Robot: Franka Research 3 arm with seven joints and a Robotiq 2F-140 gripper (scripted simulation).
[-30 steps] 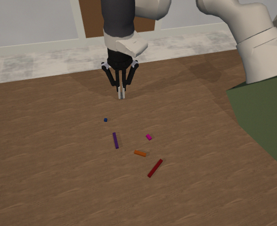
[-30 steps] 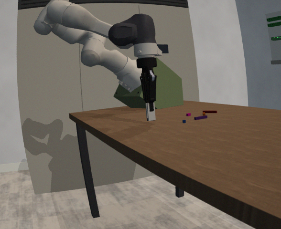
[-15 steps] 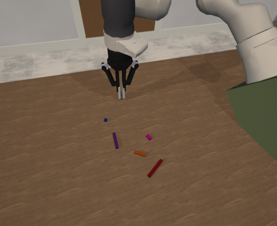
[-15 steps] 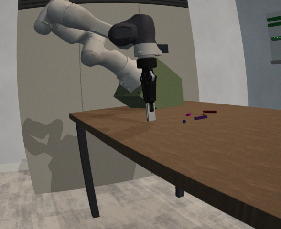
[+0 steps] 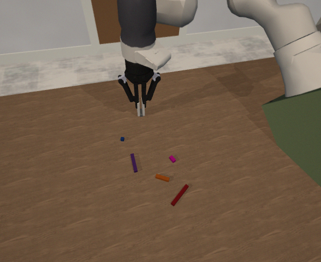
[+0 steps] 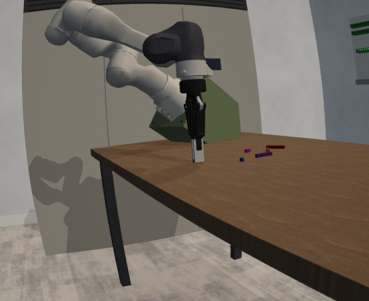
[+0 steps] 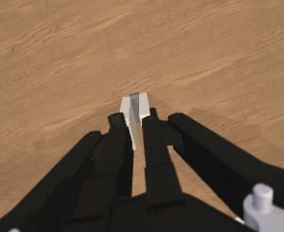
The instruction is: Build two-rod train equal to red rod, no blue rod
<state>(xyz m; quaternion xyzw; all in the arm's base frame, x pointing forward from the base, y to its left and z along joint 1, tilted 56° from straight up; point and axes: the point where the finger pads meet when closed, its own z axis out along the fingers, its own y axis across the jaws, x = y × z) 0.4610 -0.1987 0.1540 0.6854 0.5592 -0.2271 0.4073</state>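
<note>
My gripper is now 30 mm above the grey rod. Round my hand: blue rod (100 mm ahead, 80 mm to the left, 30 mm below); purple rod (90 mm ahead, 180 mm to the left, 30 mm below); magenta rod (20 mm behind, 210 mm to the left, 30 mm below).
</note>
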